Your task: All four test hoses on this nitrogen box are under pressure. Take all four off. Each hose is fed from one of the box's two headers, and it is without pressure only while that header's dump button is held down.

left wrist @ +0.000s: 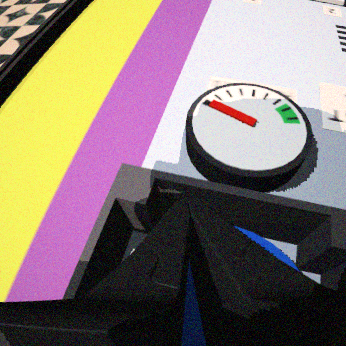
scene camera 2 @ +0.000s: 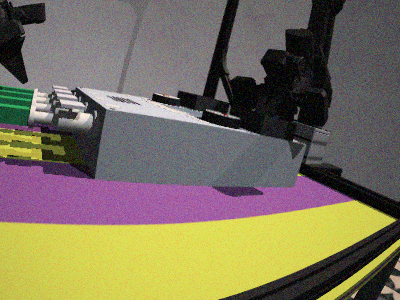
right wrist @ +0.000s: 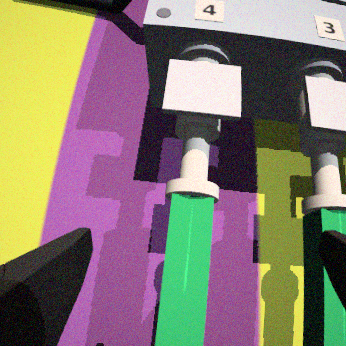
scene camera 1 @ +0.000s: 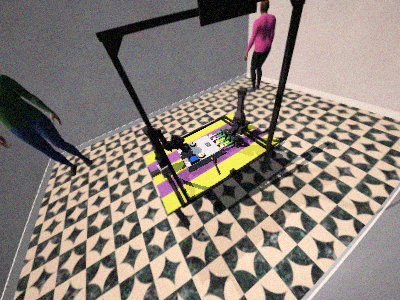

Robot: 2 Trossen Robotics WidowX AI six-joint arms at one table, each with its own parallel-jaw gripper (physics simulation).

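Places are measured from the left arm's base along level axes (x ahead, y left, z up), in millimetres.
Pixels of known places: left gripper, fingertip midpoint: (left wrist: 186, 211) (scene camera 2: 254, 122) (scene camera 1: 187, 144); right gripper, fingertip midpoint: (scene camera 2: 24, 81) (right wrist: 207, 240) (scene camera 1: 227, 142); left arm's base at its link origin: (scene camera 2: 307, 125) (scene camera 1: 163, 164); right arm's base at its link origin: (scene camera 1: 241, 124).
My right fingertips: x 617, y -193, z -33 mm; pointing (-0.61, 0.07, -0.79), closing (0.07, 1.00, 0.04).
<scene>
For each thing: its top centre in the pictures, then the offset to it from my right fingertips. "*": a spot on its surface instead.
- blue button at its top centre: (left wrist: 210, 328) dx -345, dy +249, dz +12 mm
- gauge at a spot on its surface: (left wrist: 250, 142) * dx -273, dy +236, dz +16 mm
The grey nitrogen box (scene camera 1: 209, 144) (scene camera 2: 200, 150) lies on the striped table. Green hoses (scene camera 2: 15, 111) stick out from its fittings. In the right wrist view, hose 4 (right wrist: 187, 270) and hose 3 (right wrist: 334, 260) are seated in white fittings. My right gripper (right wrist: 207, 240) is open, its fingers apart on either side of hose 4, not gripping it. My left gripper (left wrist: 186, 211) is shut and empty, over a blue button (left wrist: 265, 245) in a dark frame; the fingers hide most of the button. The gauge (left wrist: 250, 142) beside it has its red needle at the low end, away from the green band.
Two round black gauges (scene camera 2: 220, 119) (scene camera 2: 166, 99) stand up from the box top. A black gantry (scene camera 1: 131, 82) rises around the table. A person in pink (scene camera 1: 263, 32) and a person in green (scene camera 1: 22, 102) stand on the tiled floor. A black rail (scene camera 2: 320, 262) edges the table.
</scene>
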